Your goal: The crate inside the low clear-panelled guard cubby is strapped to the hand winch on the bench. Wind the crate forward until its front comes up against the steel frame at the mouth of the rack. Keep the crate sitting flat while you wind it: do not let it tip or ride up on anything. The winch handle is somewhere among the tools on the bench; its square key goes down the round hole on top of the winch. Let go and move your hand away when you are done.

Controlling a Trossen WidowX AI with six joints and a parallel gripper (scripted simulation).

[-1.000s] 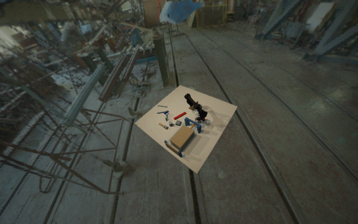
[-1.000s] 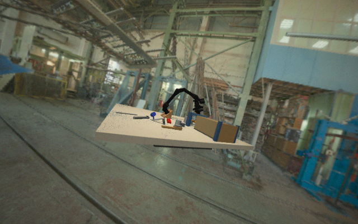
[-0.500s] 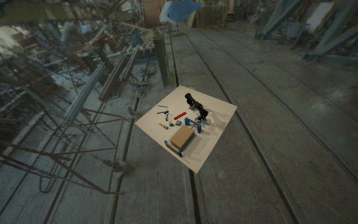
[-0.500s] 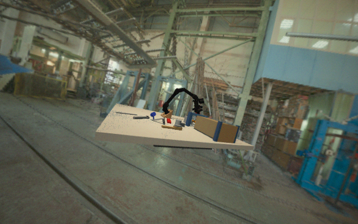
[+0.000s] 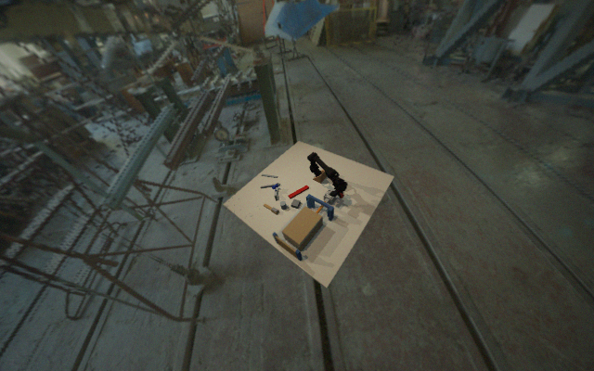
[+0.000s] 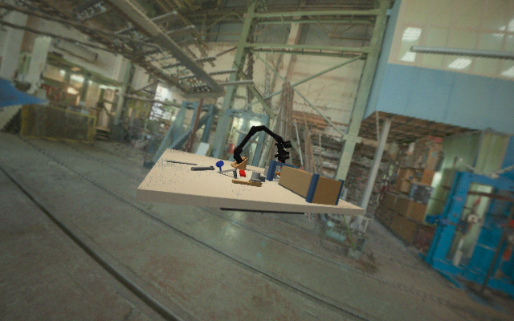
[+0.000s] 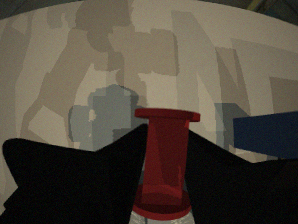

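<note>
Right now the winch handle is 5 cm to the right of my gripper tip and 3 cm below it. Also, from my gripper tip: red knob 2 cm to the right; blue steel frame 16 cm ahead, 12 cm to the right, 3 cm below; grey winch 12 cm to the right, 10 cm below, 2 cm behind.
</note>
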